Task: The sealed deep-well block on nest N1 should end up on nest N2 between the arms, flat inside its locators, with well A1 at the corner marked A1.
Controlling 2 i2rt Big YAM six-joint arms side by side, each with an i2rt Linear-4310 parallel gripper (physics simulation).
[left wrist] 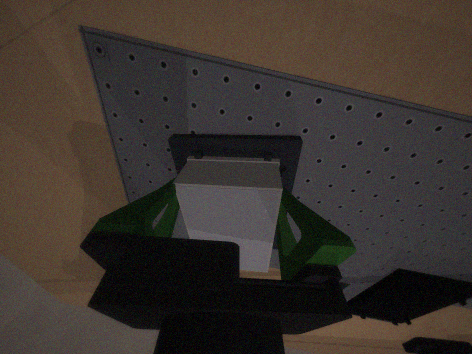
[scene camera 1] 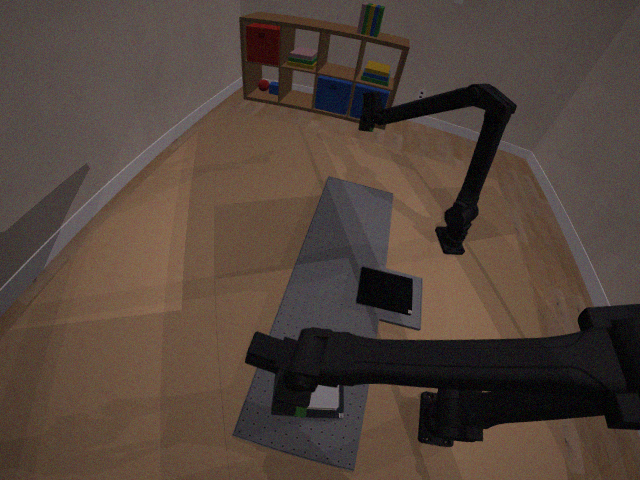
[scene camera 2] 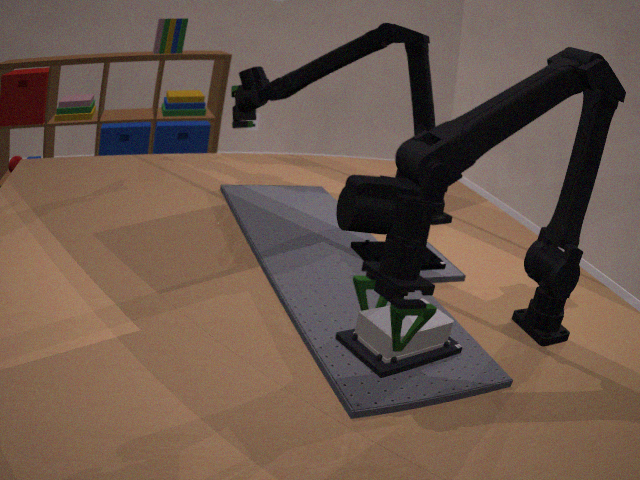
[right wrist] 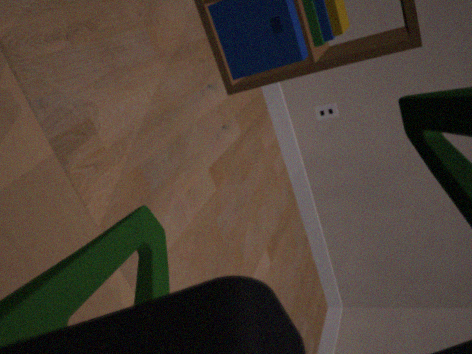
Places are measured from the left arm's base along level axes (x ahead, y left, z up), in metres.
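Where they show: left gripper, fingertip midpoint: point(left wrist: 230, 183) point(scene camera 1: 290, 388) point(scene camera 2: 382, 338); right gripper, fingertip midpoint: point(scene camera 2: 233, 110) point(right wrist: 272, 169); left arm's base, origin of the base link: point(scene camera 1: 435, 418) point(scene camera 2: 539, 329); right arm's base, origin of the base link: point(left wrist: 433, 343) point(scene camera 1: 448, 241).
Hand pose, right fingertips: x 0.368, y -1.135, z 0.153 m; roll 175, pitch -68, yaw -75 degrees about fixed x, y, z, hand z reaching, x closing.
Observation:
Each offset is from my right fingertips to the top centre of the thing. Level surfaces: height alone.
The sealed deep-well block @[0.042 m back, 1.137 m left, 0.086 m down] point(scene camera 1: 325, 397) point(scene camera 2: 369, 333) point(left wrist: 230, 215), white and boxy, sits flat on the dark nest N1 @[0.042 m back, 1.137 m left, 0.118 m down] point(scene camera 2: 429, 355) point(left wrist: 235, 144). Its well A1 cannot be made out. My left gripper point(scene camera 2: 381, 329) point(left wrist: 230, 183) points down over it, shut on the block, with one green finger against each of two opposite sides. Nest N2 @[0.192 m back, 0.815 m left, 0.118 m down] point(scene camera 1: 385, 290) point(scene camera 2: 431, 260) point(left wrist: 415, 295) is a black plate with no block on it; a small white mark shows at one corner in scene camera 1. My right gripper point(scene camera 2: 238, 107) point(right wrist: 272, 169) is open and empty, raised far from both nests.
N1 stands on a long grey perforated board @[0.140 m down] point(scene camera 1: 330, 289) point(scene camera 2: 305, 289) point(left wrist: 350, 150). N2 lies on a small grey base plate @[0.140 m down] point(scene camera 1: 417, 304) beside that board. The left arm passes above the board near N2. A wooden shelf unit point(scene camera 1: 324, 19) point(scene camera 2: 222, 77) stands at the back.

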